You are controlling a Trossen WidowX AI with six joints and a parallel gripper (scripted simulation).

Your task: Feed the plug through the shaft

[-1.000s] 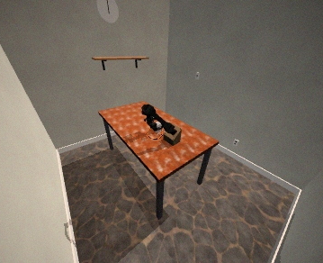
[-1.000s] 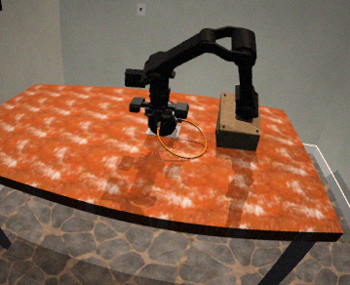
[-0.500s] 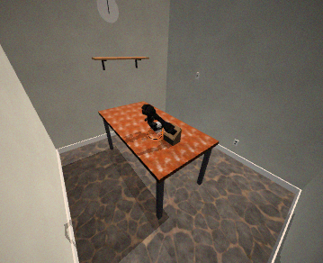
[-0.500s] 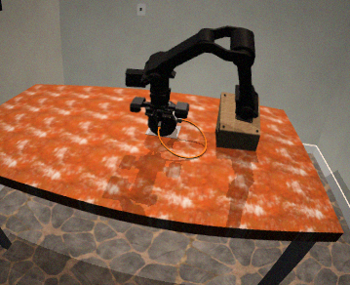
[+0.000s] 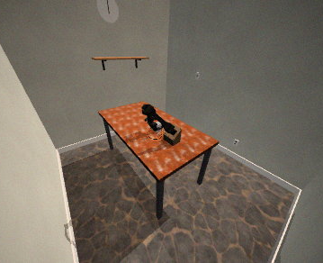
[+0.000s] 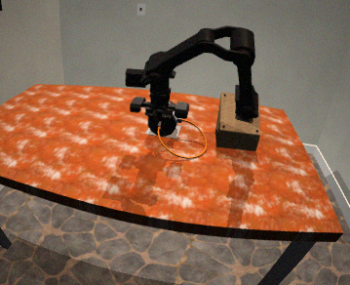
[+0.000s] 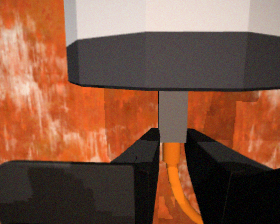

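Right now my hand is 3 cm above the grey plug and 2 cm to the left of it.
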